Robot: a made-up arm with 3 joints. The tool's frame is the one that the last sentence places.
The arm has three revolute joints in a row. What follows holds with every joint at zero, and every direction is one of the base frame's.
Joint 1 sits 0.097 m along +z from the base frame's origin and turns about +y.
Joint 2 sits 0.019 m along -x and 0.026 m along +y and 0.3 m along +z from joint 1 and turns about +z.
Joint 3 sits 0.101 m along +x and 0.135 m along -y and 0.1 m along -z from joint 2 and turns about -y.
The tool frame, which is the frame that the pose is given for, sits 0.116 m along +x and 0.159 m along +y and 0.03 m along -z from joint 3; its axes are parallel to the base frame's.
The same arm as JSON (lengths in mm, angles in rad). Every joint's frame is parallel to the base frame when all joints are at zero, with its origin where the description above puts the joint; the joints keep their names.
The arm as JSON. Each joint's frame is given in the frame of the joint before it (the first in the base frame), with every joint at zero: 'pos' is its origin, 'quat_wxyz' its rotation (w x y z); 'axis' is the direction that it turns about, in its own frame. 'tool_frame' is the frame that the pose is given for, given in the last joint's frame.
{"length_unit": "mm", "angle_unit": "rad", "joints": [{"joint": "joint 1", "pos": [0.0, 0.0, 97.0], "quat_wxyz": [1.0, 0.0, 0.0, 0.0], "axis": "+y"}, {"joint": "joint 2", "pos": [-19.0, 26.0, 300.0], "quat_wxyz": [1.0, 0.0, 0.0, 0.0], "axis": "+z"}, {"joint": "joint 3", "pos": [101.0, -135.0, -100.0], "quat_wxyz": [1.0, 0.0, 0.0, 0.0], "axis": "-y"}], "tool_frame": {"pos": [116.0, 159.0, -30.0], "quat_wxyz": [1.0, 0.0, 0.0, 0.0]}}
